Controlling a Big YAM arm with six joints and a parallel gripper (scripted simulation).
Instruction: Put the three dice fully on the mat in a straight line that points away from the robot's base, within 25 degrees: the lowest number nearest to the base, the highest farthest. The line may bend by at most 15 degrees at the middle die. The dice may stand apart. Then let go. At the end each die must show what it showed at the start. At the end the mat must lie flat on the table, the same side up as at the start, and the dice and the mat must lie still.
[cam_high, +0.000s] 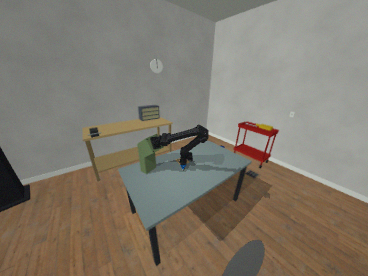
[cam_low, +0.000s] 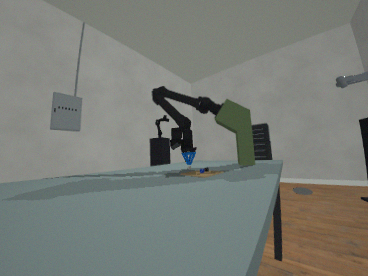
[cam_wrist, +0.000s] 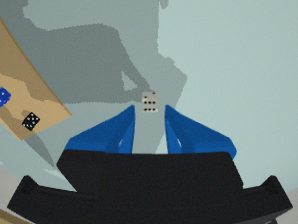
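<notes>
Right now the white die is 3 cm below my hand. Also, from my hand: blue die: 14 cm ahead, 13 cm to the left, 2 cm below; then black die: 13 cm to the left, 9 cm ahead, 2 cm below; then tan mat: 14 cm ahead, 13 cm to the left, 3 cm below.
</notes>
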